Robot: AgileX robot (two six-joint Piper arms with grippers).
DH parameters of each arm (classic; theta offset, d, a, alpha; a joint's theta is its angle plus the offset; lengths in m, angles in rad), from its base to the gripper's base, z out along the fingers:
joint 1: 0 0.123 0 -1.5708
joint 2: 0.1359 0 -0.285 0
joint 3: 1.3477 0 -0.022 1.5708
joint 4: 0 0.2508 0 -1.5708
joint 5: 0 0 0.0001 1.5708
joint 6: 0 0.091 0 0
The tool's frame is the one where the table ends.
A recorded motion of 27 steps. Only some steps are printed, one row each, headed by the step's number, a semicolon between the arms.
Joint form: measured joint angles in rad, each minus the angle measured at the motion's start. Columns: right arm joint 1, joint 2, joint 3, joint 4, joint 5, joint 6; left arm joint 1, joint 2, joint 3, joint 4, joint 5, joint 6.
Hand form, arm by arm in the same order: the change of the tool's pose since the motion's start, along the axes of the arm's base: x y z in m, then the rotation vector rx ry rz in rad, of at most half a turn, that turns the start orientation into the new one. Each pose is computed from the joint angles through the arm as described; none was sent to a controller.
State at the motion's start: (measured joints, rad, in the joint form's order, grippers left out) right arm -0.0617 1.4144 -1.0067 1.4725 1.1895 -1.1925; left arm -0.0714 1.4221 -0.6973 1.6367 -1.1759 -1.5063
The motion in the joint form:
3: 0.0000 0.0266 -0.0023 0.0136 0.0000 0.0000; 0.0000 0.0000 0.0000 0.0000 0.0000 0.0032
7: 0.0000 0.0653 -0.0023 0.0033 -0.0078 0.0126; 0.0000 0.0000 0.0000 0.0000 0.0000 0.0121
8: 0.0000 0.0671 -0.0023 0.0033 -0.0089 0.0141; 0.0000 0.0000 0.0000 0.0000 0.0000 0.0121
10: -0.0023 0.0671 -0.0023 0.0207 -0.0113 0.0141; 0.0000 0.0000 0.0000 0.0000 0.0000 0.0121
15: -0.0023 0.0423 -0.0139 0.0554 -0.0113 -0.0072; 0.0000 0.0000 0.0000 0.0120 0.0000 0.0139
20: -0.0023 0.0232 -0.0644 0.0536 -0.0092 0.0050; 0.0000 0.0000 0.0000 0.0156 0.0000 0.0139
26: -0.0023 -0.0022 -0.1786 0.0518 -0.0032 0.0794; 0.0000 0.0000 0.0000 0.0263 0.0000 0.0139
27: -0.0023 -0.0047 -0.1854 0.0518 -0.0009 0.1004; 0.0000 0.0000 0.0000 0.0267 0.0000 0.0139
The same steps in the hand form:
3: 0.0060 -0.0003 -0.0055 0.0143 0.0235 -0.0044; 0.0000 0.0000 0.0000 0.0007 -0.0030 -0.0009
7: 0.0139 -0.0011 -0.0173 0.0090 0.0735 -0.0111; 0.0000 0.0000 0.0000 0.0025 -0.0114 -0.0034
8: 0.0143 -0.0012 -0.0179 0.0093 0.0765 -0.0125; 0.0000 0.0000 0.0000 0.0025 -0.0114 -0.0034
10: 0.0152 -0.0018 -0.0166 0.0249 0.0754 -0.0229; 0.0000 0.0000 0.0000 0.0025 -0.0114 -0.0034
15: 0.0124 -0.0015 -0.0037 0.0474 0.0180 -0.0298; -0.0006 0.0001 -0.0008 0.0124 -0.0137 -0.0111
20: 0.0117 -0.0014 0.0156 0.0478 -0.0403 -0.0278; -0.0008 0.0002 -0.0010 0.0153 -0.0139 -0.0132
26: 0.0097 -0.0010 0.0549 0.0705 -0.1121 -0.0292; -0.0013 0.0003 -0.0018 0.0239 -0.0145 -0.0197
27: 0.0090 -0.0009 0.0575 0.0789 -0.1022 -0.0297; -0.0013 0.0003 -0.0018 0.0242 -0.0146 -0.0199

